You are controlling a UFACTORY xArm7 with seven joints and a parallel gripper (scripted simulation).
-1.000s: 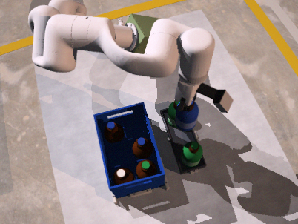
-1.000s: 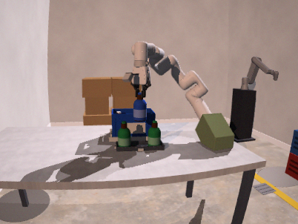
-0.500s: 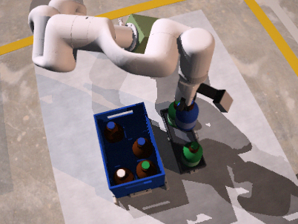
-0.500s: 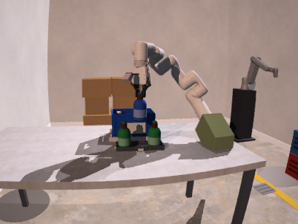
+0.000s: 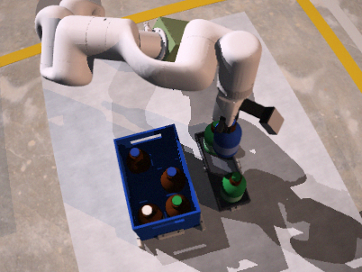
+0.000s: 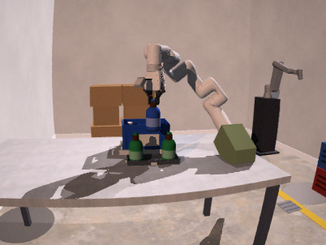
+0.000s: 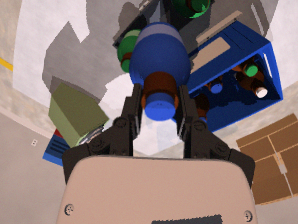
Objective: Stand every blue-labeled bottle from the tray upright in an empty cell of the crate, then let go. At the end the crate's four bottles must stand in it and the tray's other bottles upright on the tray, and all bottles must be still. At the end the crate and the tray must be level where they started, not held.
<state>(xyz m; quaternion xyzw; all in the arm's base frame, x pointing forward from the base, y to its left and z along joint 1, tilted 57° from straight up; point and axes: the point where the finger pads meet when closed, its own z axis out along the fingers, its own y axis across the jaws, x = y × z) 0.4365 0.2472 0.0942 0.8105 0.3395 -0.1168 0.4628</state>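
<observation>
My hand is 7 cm above the blue-labeled bottle. The rest, counted from my hand: black tray 31 cm below; then blue crate 1 cm ahead, 21 cm to the right, 24 cm below.
</observation>
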